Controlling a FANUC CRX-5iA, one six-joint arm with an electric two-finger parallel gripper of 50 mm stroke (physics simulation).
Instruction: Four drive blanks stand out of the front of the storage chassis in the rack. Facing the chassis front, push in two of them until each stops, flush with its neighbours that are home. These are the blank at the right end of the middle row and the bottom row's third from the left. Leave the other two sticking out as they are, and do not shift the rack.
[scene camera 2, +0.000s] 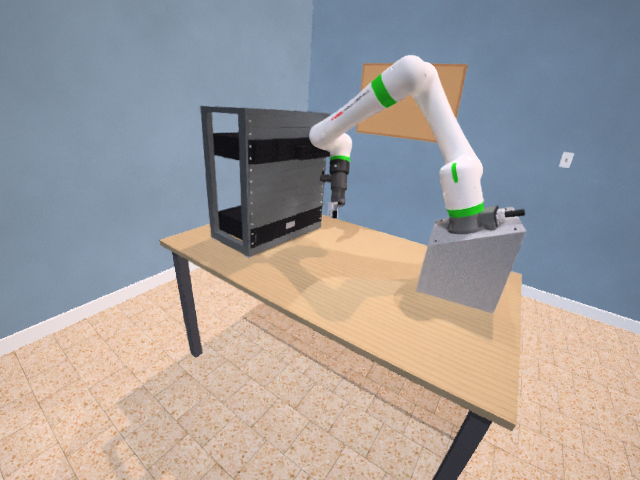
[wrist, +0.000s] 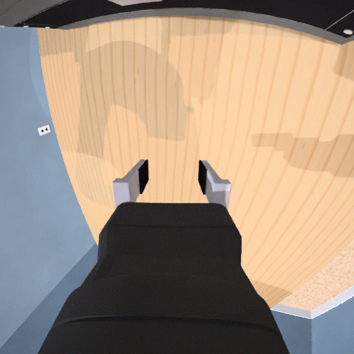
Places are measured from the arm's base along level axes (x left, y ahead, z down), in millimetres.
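Pixels of known places: gripper, between the fingertips: (scene camera 2: 332, 217); arm's base, origin of its link: (scene camera 2: 468, 227).
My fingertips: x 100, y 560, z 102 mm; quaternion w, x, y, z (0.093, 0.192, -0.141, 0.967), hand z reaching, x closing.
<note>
For each thing: its top centre in the pictures, then the offset to it from my fingertips. "spot": a spot on its surface instead. Level surfaces: height alone.
- storage chassis, a spot on its surface: (scene camera 2: 268, 150) spot: dx +259, dy +149, dz -298 mm
- grey rack, centre of its top: (scene camera 2: 271, 109) dx +108, dy +309, dz -448 mm
- wooden table, height of its surface: dz +151 mm
The storage chassis (scene camera 2: 268, 150) is the black unit high in the grey rack (scene camera 2: 244, 180). Dark blanks (scene camera 2: 303, 150) stand out of its front towards the right, but their rows and number are too dark and small to tell, and the arm's wrist hides part of the right end. My gripper (scene camera 2: 333, 210) (wrist: 173, 169) is open and empty, fingers pointing down. It hangs in front of the rack's right side, lower than the chassis and above the table, apart from the rack. The chassis front does not show in the wrist view.
A second black unit (scene camera 2: 279, 229) (wrist: 240, 4) with a pale label sits at the rack's bottom. The rack stands on the wooden table (scene camera 2: 361, 320) (wrist: 225, 210). The arm's grey pedestal (scene camera 2: 467, 268) stands at the table's other end. Blue walls and a cork board (scene camera 2: 382, 121) are behind.
</note>
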